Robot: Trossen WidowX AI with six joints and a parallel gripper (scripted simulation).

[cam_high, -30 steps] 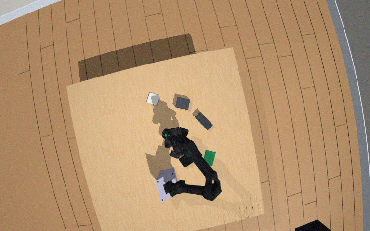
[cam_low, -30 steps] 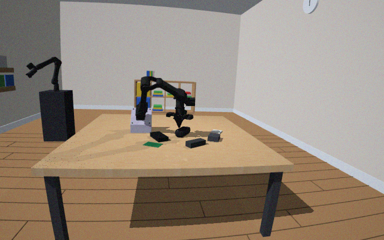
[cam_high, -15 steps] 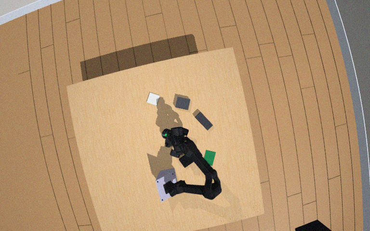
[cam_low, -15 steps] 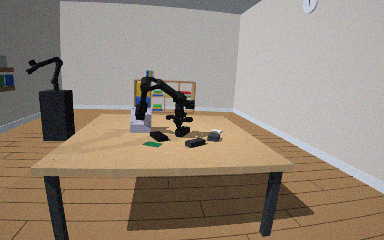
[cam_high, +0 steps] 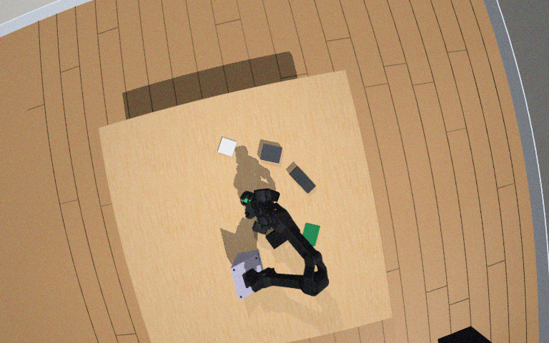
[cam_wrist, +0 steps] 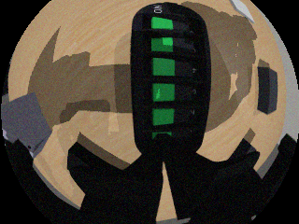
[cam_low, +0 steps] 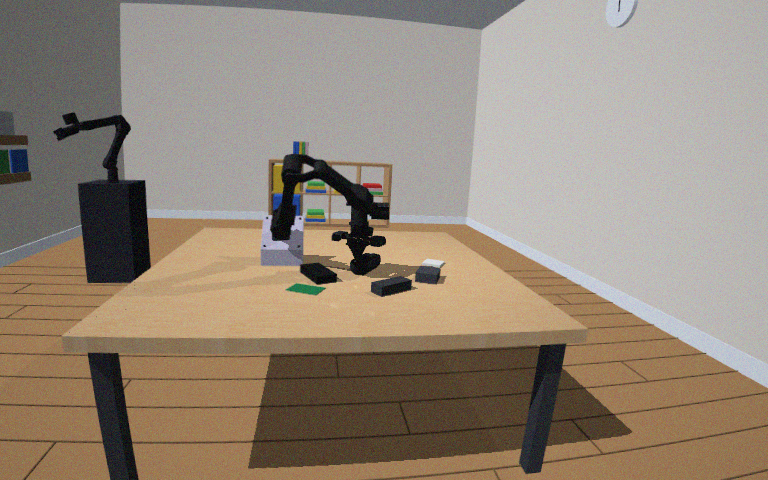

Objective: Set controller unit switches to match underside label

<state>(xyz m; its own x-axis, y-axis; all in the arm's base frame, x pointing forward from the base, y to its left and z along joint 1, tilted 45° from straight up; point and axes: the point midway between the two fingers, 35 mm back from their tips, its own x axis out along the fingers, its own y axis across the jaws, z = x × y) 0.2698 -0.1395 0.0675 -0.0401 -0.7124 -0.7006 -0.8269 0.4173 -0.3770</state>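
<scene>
The black block is 140 mm behind my gripper tip, 40 mm to the right of it and 30 mm below it. Round my gripper tip: dark grey oblong block 190 mm to the right, 80 mm ahead, 20 mm below; then dark grey square block 240 mm ahead, 80 mm to the right, 20 mm below; then green card 180 mm behind, 170 mm to the right, 40 mm below.
</scene>
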